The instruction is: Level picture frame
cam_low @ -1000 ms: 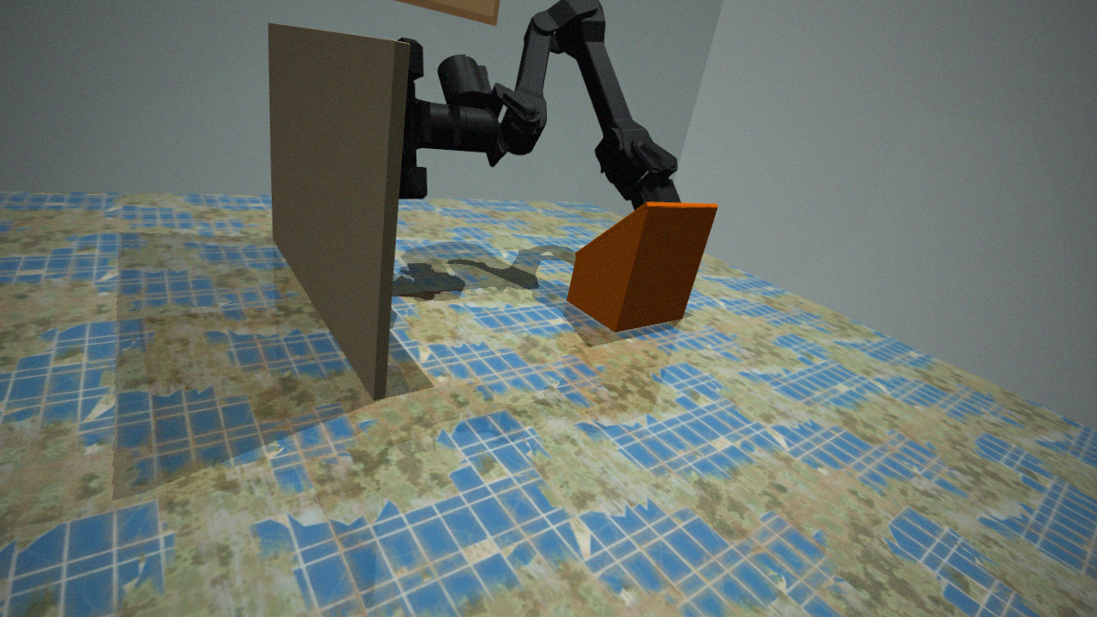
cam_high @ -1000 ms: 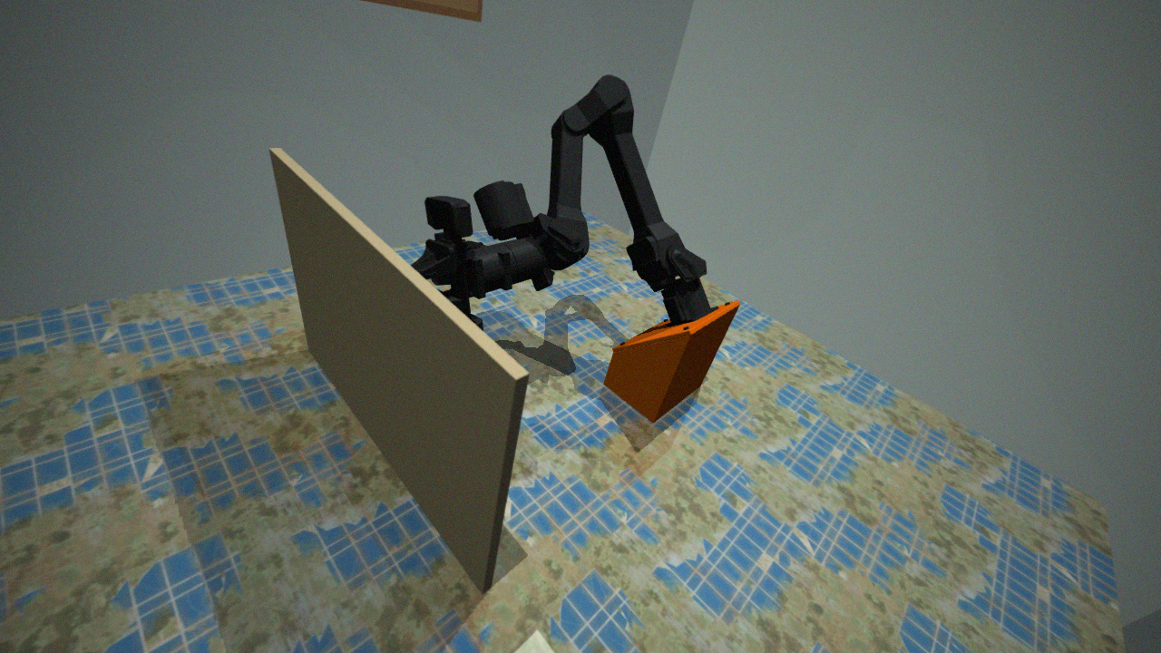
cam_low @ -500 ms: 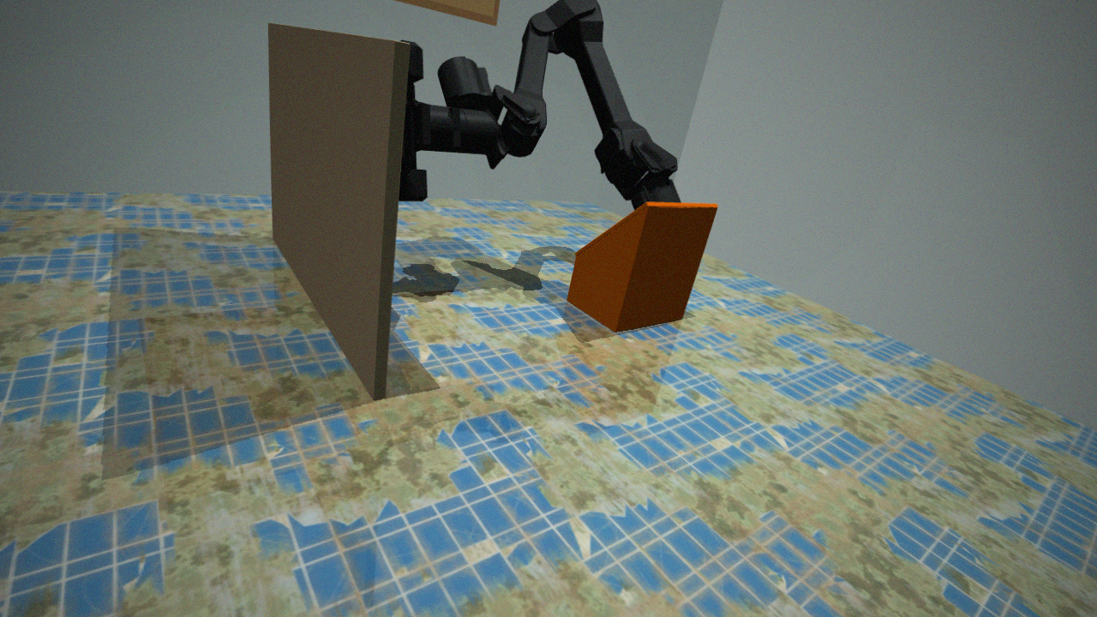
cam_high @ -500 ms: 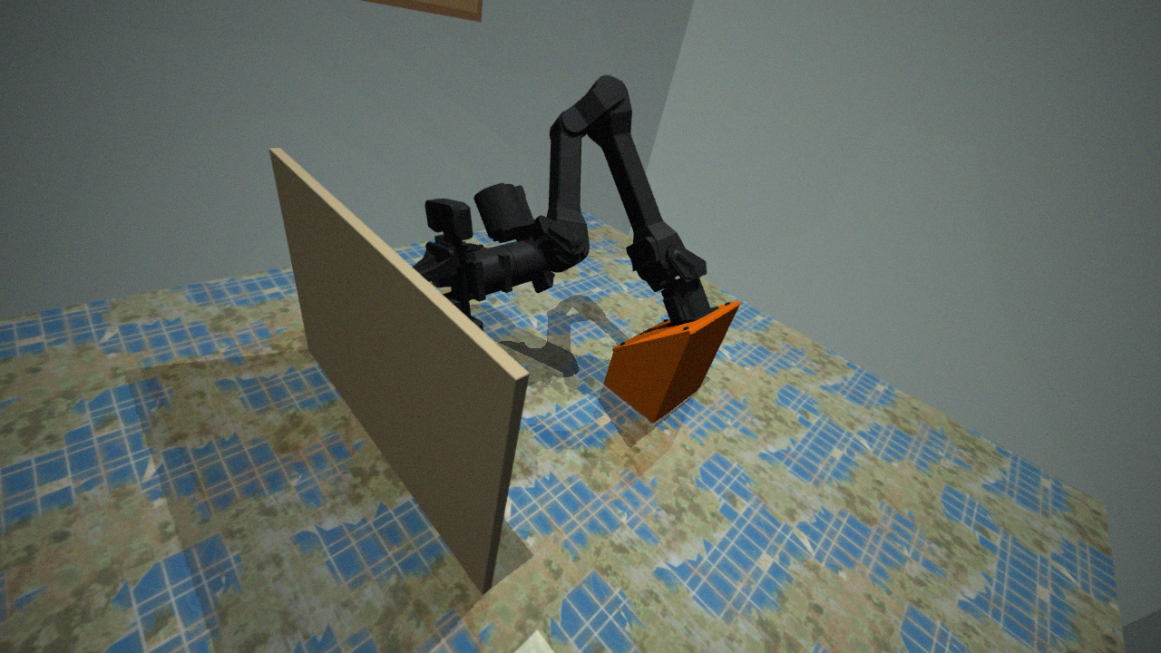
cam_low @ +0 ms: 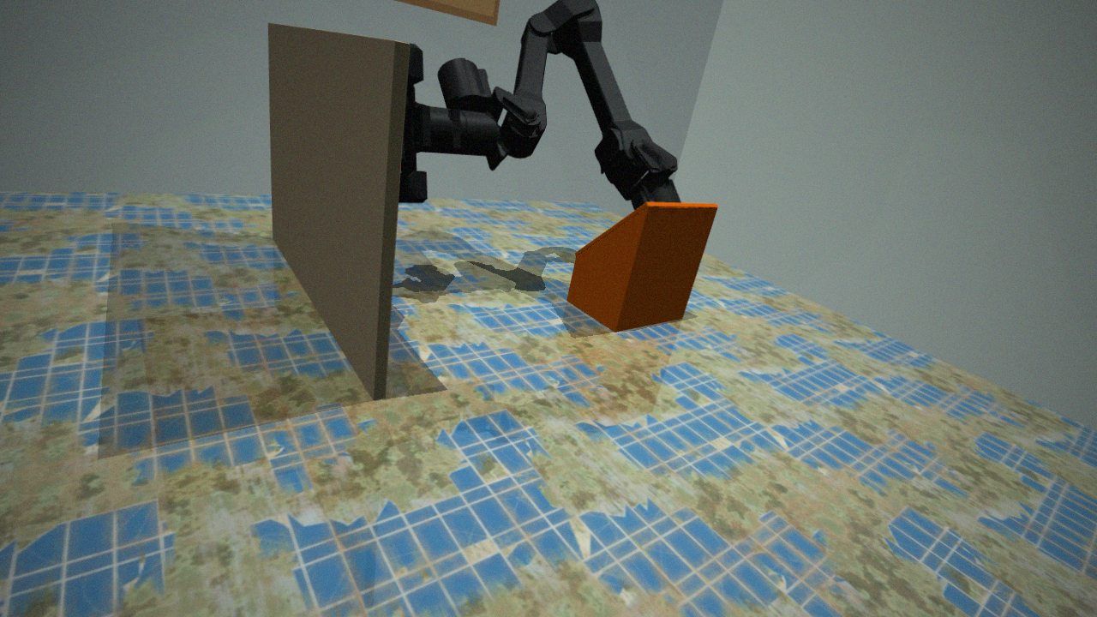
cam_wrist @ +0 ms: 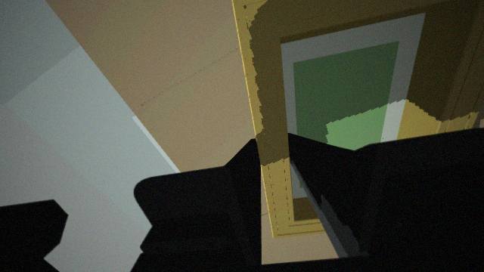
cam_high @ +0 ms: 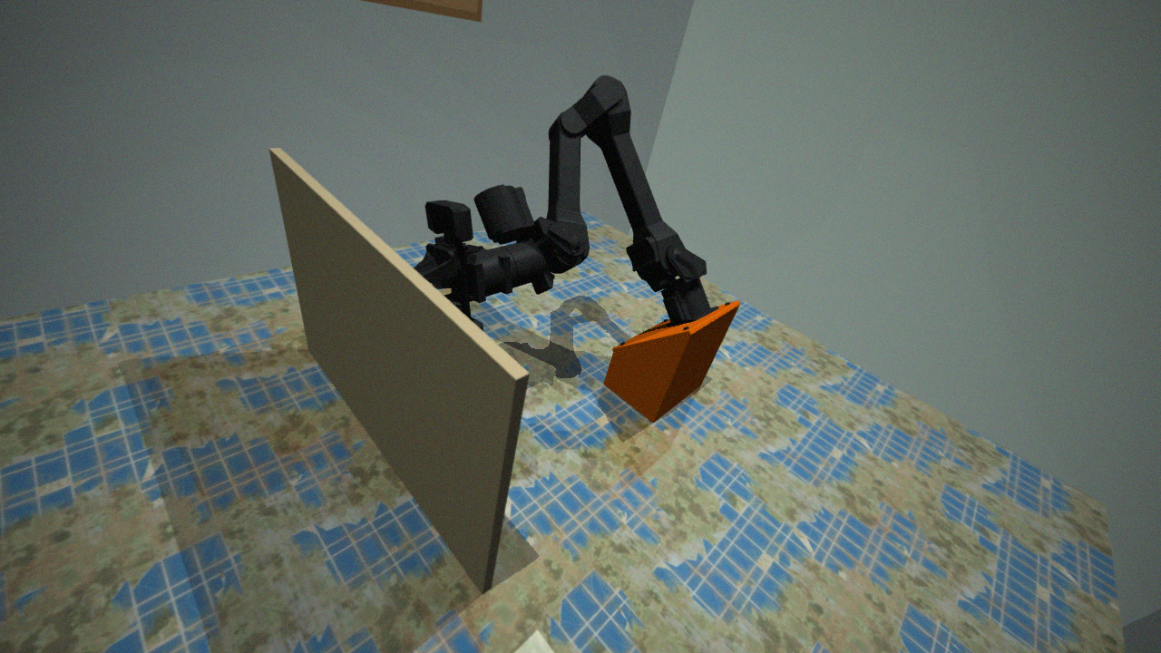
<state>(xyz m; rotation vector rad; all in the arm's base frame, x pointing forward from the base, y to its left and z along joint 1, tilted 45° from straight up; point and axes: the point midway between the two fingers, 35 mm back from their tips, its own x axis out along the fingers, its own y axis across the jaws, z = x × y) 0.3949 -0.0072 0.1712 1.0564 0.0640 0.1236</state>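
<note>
Now: the picture frame 50 mm below my gripper tip and 20 mm to the left of it. Also, from my gripper tip: wall panel: 60 mm below, 20 mm ahead, 10 mm to the left.
</note>
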